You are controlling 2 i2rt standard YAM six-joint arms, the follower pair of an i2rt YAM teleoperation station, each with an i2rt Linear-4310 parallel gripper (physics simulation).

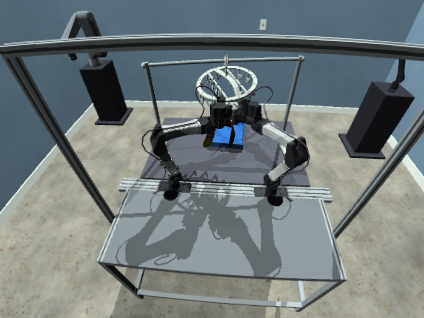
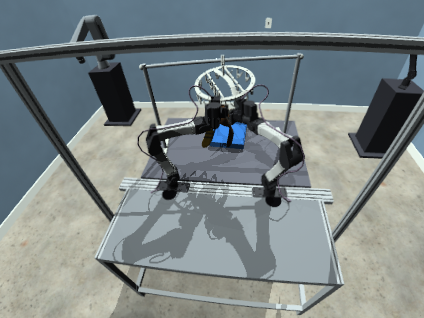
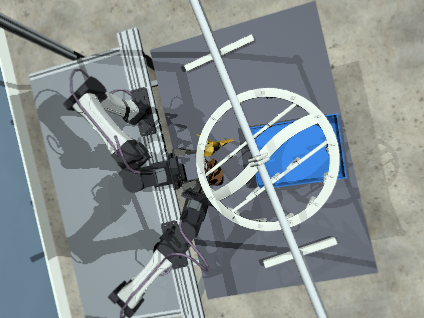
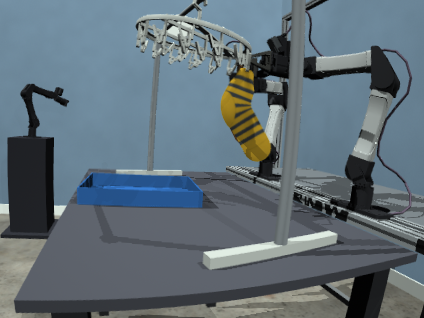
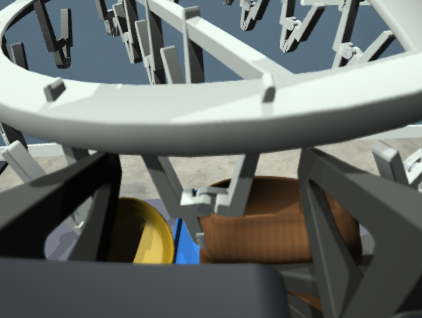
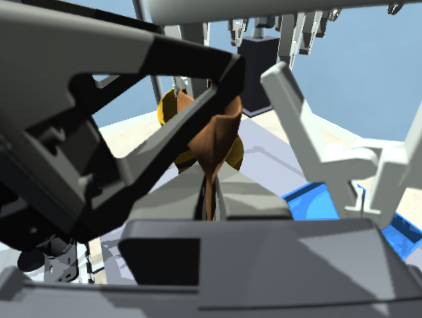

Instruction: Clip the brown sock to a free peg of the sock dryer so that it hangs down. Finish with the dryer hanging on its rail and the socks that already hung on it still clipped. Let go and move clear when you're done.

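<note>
The white round sock dryer [image 3: 263, 93] [image 4: 192, 21] [image 5: 175, 107] hangs by its hook on the rail [image 3: 225, 80] [image 1: 180, 62]. The yellow-and-black sock [image 4: 246, 117] [image 3: 212, 148] [image 5: 150, 235] hangs from its near edge. My right gripper [image 6: 210, 159] is shut on the brown sock [image 6: 214, 142] [image 5: 265, 237] [image 3: 215, 173], its mouth bunched upward under the ring. My left gripper [image 5: 209, 158] is open, its fingers wide on both sides of a peg [image 5: 202, 202]. That peg's jaws are at the brown sock's rim; whether they grip it I cannot tell. The brown sock's lower part is mostly hidden.
Neighbouring pegs hang close on both sides, one [image 6: 345, 162] right of my right gripper. The yellow sock is close behind the brown one. A blue bin [image 4: 145, 197] lies below the dryer. The rail's grey posts [image 4: 290, 150] [image 1: 294, 95] stand at both sides.
</note>
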